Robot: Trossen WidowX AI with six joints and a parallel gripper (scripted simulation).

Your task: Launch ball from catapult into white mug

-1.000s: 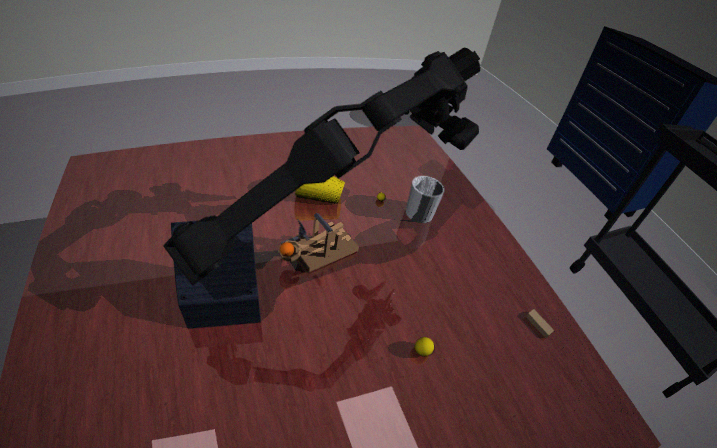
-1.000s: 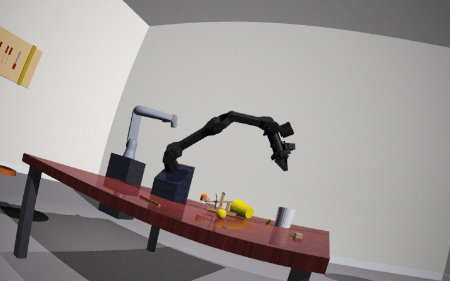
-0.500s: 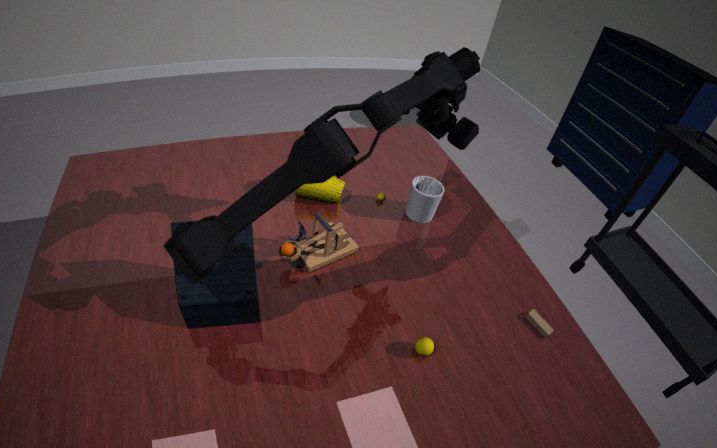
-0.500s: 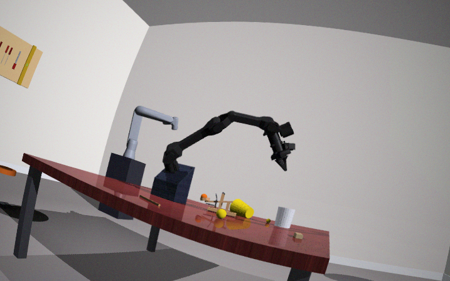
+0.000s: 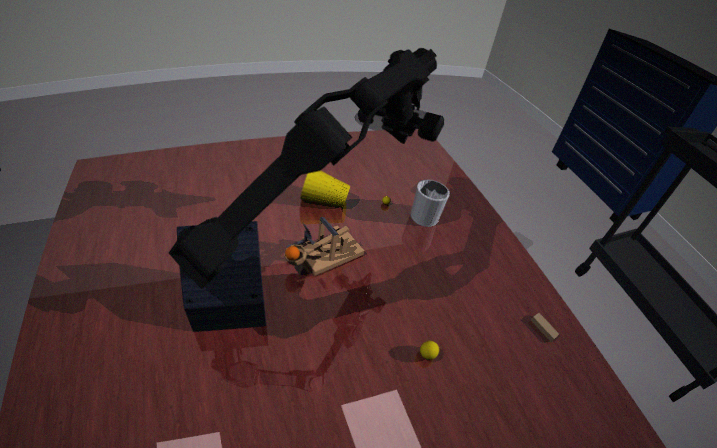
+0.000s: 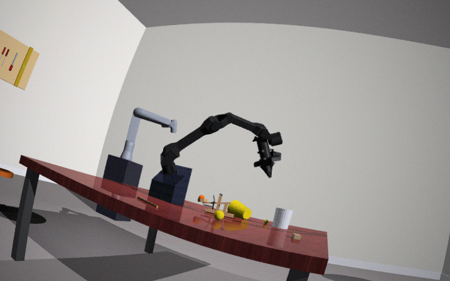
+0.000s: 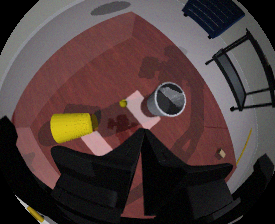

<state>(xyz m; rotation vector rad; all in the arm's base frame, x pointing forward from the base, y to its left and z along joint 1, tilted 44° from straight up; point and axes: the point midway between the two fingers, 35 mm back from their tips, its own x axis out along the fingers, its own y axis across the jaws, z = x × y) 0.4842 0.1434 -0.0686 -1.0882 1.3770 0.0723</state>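
Now: the orange ball 300 mm behind my gripper tip, 180 mm below it and 110 mm to the right of it. Round my gripper tip: white mug: 220 mm below, 120 mm ahead, 30 mm to the right; wooden catapult: 230 mm behind, 190 mm below, 80 mm to the right; small yellow ball: 230 mm below, 50 mm to the left, 30 mm ahead.
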